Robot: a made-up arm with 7 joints.
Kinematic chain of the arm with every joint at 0, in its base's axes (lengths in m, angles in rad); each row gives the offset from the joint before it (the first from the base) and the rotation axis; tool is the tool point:
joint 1: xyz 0 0 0 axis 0 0.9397 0.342
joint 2: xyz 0 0 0 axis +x
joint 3: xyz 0 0 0 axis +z
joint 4: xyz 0.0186 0 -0.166 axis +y
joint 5: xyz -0.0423 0 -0.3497 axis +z
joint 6: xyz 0 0 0 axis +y
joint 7: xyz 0 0 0 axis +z
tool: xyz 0 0 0
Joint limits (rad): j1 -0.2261..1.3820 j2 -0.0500..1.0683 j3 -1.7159..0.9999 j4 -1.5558..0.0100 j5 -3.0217..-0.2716 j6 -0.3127..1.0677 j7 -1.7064..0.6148
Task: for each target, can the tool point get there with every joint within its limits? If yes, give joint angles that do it. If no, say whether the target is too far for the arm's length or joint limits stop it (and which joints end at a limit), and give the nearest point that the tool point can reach.
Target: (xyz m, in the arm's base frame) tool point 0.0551 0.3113 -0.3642
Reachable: yes | joints 0.4092 0.2799 0.7038 -1.0481 -1.6283 -0.1599 -0.5661
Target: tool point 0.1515 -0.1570 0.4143
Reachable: no: joint limits stop it (at a limit: joint 1, joint 2, joint 4) | nearest point 0.2447 0.2956 0.1830 | short by 0.517 m
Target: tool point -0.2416 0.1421 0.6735
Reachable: no: too far | nearest point -0.3805 0.3404 0.0747 | short by 0.646 m
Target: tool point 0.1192 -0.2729 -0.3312
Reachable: yes | joints 0.0493 0.1889 -1.1973 -1.3973 -1.8224 -0.0186 -0.0701
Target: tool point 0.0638 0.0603 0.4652
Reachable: no: joint limits stop it (at a limit: joint 1, joint 2, joint 3, joint 4) | nearest point 0.1839 0.3213 0.2091 | short by 0.385 m
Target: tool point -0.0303 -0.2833 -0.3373
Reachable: yes | joints 0.8807 0.0850 -1.1380 -1.4287 -1.3825 0.6423 -0.4768
